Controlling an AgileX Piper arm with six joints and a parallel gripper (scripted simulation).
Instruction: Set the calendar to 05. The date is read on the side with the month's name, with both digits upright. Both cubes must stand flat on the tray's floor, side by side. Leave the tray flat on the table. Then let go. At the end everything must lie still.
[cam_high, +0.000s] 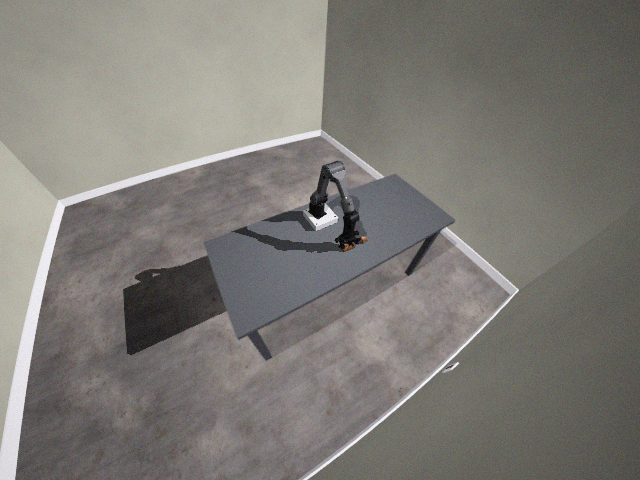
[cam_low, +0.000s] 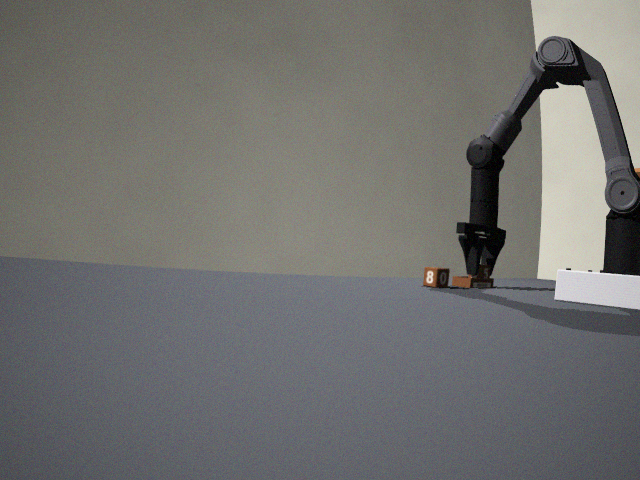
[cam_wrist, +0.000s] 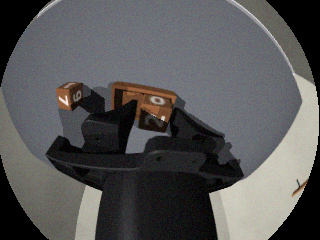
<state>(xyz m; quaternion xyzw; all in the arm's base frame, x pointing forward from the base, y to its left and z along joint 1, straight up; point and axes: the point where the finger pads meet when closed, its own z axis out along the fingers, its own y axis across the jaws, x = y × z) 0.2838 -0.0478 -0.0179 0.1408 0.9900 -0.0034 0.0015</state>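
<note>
Right now the cube is right at my hand. Also, from my hand: brown calendar tray (2 cm to the left, 2 cm below).
</note>
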